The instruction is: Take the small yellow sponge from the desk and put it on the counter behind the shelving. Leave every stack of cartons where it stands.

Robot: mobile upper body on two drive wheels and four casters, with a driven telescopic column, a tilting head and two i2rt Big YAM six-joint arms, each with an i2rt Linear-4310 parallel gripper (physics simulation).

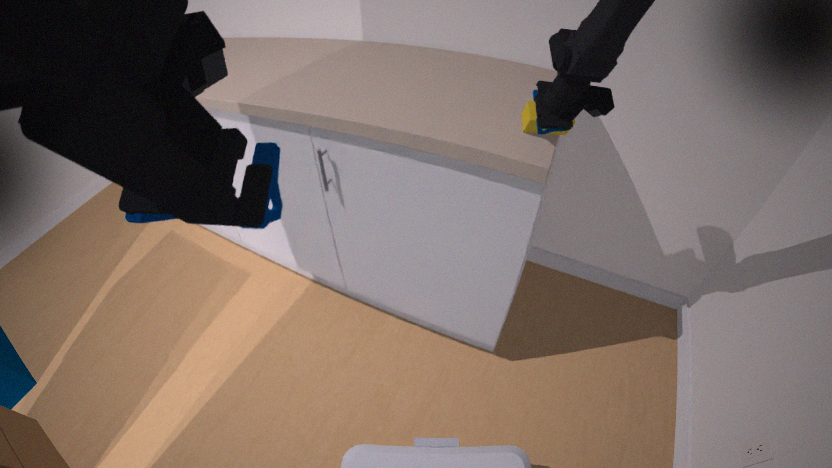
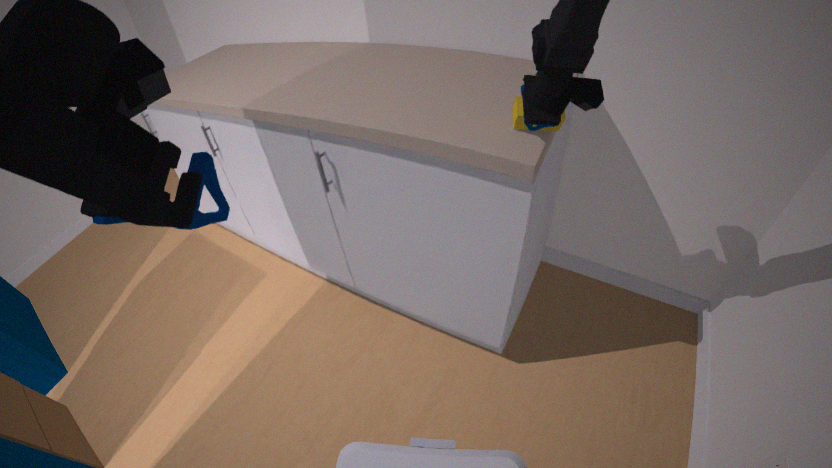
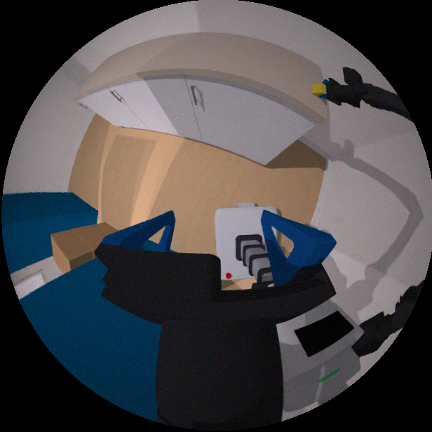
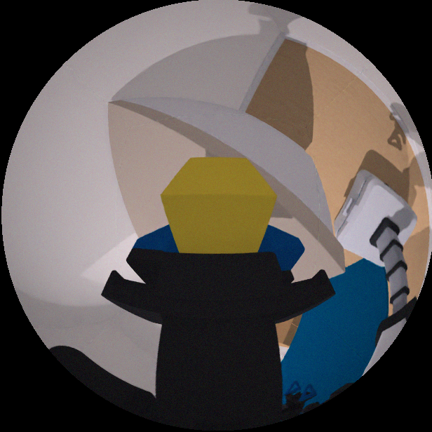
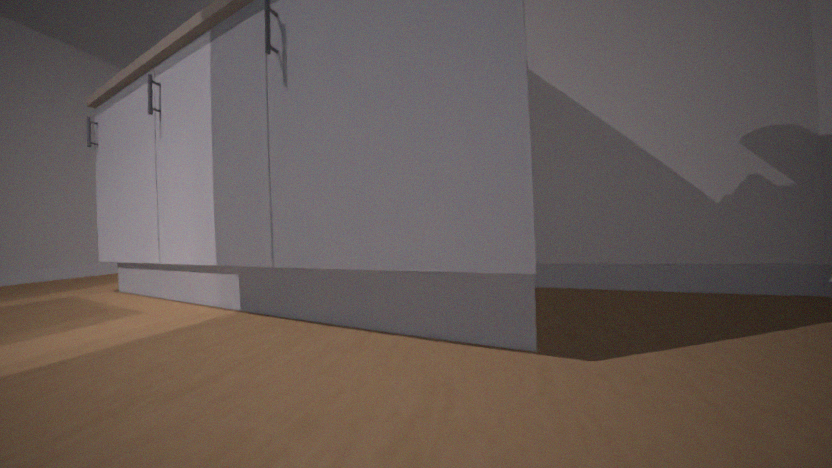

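Note:
The small yellow sponge is between the blue fingers of my right gripper, which is shut on it. They are over the near right end of the beige counter, close above its top; whether the sponge touches it I cannot tell. My left gripper is open and empty, in front of the counter's left part. The desk cannot be made out.
A brown carton lies by blue surfaces at the left. White cabinet doors front the counter. A wall stands at the right. My white base is below.

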